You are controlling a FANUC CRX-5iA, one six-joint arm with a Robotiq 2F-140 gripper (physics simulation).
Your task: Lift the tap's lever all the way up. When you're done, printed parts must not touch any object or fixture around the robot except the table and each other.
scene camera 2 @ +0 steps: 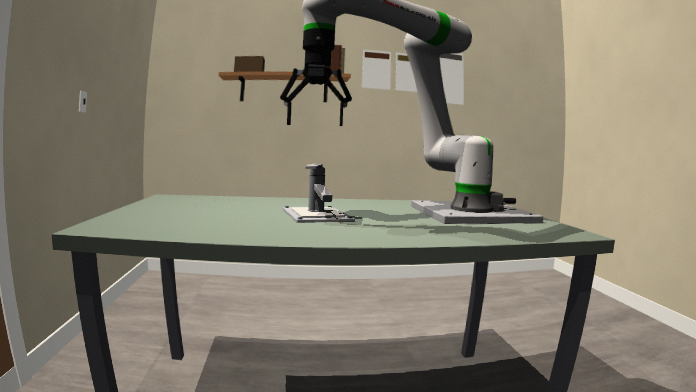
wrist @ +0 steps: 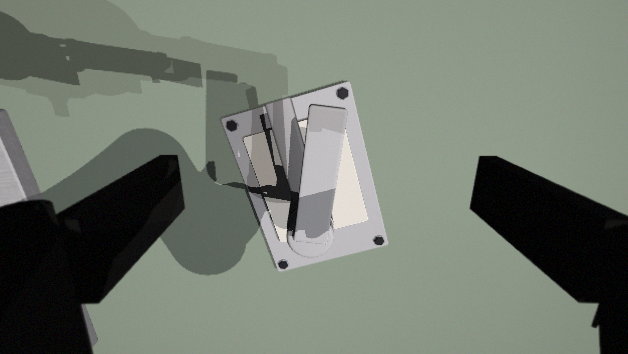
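Seen in the pictures: gripper, between the fingertips: (scene camera 2: 314, 125) (wrist: 328, 182); arm's base, origin of its link: (scene camera 2: 471, 209).
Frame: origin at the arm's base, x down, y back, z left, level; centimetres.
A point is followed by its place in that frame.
The grey tap (scene camera 2: 314, 192) @[x -4.8, y -53.0, z 2.6 cm] stands upright on its base plate (scene camera 2: 291, 212) @[x 1.6, y -59.8, z 1.2 cm] (wrist: 350, 240) @[x 1.6, y -57.1, z -8.7 cm]. Its lever (scene camera 2: 314, 166) @[x -13.1, y -53.9, z 12.7 cm] (wrist: 322, 165) @[x -13.2, y -54.0, z 7.7 cm] is a flat bar on top of the body; it looks roughly level in the scene view. In the wrist view it runs from the round body up the frame, at a slight angle to the spout (scene camera 2: 323, 192) @[x -5.8, y -51.0, z 10.6 cm] (wrist: 285, 125) @[x -5.8, y -50.6, z 10.2 cm], which is lower and partly covered by it. My gripper (scene camera 2: 315, 124) @[x -24.6, y -54.1, z 10.3 cm] (wrist: 328, 182) @[x -24.6, y -54.1, z 10.3 cm] is open and empty, pointing down high above the tap. In the wrist view the lever lies between the two fingers, well below them.
The tap's plate rests on the green table (scene camera 2: 225, 220) @[x 2.3, y -78.8, z 13.6 cm] (wrist: 500, 75) @[x 2.3, y -77.0, z 12.2 cm]. The robot's base plate (scene camera 2: 500, 219) @[x 1.1, y 4.0, z 14.5 cm] (wrist: 9, 180) @[x 0.0, y -14.6, z 5.7 cm] is to the right of the tap in the scene view. A wall shelf (scene camera 2: 280, 76) with a brown box (scene camera 2: 249, 64) is behind. Arm shadows fall across the tap's plate.
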